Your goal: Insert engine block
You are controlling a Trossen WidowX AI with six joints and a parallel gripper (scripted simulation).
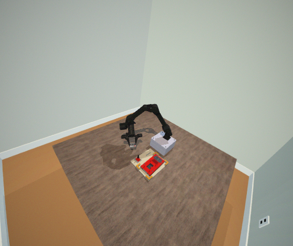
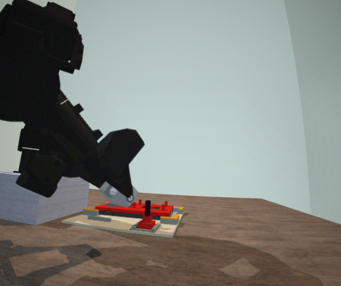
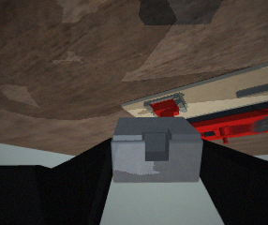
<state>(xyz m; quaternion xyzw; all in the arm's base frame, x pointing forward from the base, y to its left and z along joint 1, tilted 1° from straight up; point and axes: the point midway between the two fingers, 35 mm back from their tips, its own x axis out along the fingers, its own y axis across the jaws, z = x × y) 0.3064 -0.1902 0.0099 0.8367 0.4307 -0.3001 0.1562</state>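
Right now my gripper tip is 10 cm to the right of the black post, 5 cm above it and 3 cm short of it. The rest, counted from my gripper tip: engine block: 1 cm to the right, 1 cm behind.
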